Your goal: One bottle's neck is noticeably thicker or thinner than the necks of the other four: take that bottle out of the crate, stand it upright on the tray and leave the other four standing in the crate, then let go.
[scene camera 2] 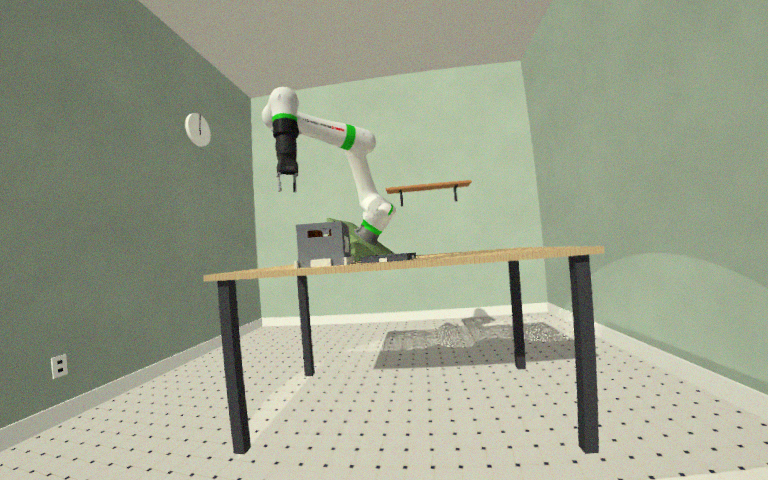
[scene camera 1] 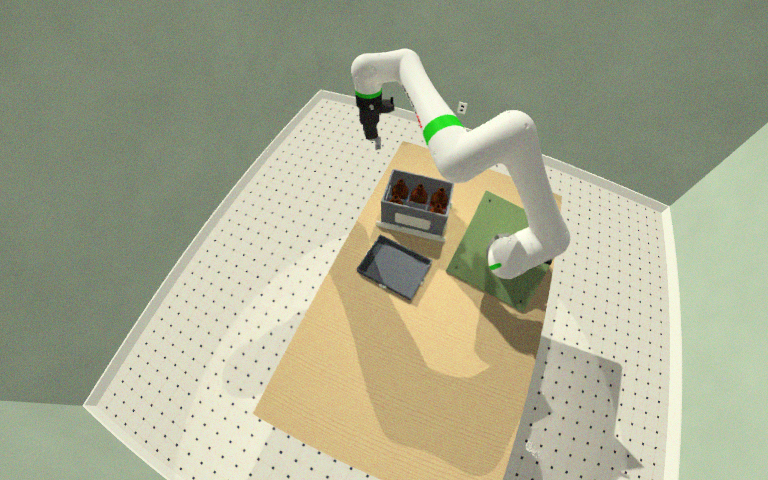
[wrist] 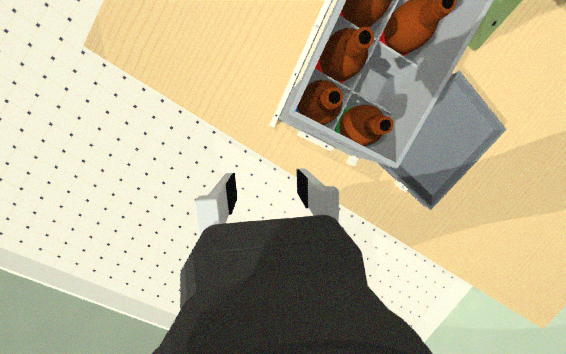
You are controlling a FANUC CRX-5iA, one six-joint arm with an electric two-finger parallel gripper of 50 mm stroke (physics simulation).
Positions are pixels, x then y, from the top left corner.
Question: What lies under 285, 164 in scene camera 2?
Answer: My gripper.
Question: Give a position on a bottle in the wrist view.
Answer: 322, 100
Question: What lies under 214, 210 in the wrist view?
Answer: My gripper.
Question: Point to a bottle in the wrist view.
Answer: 365, 124
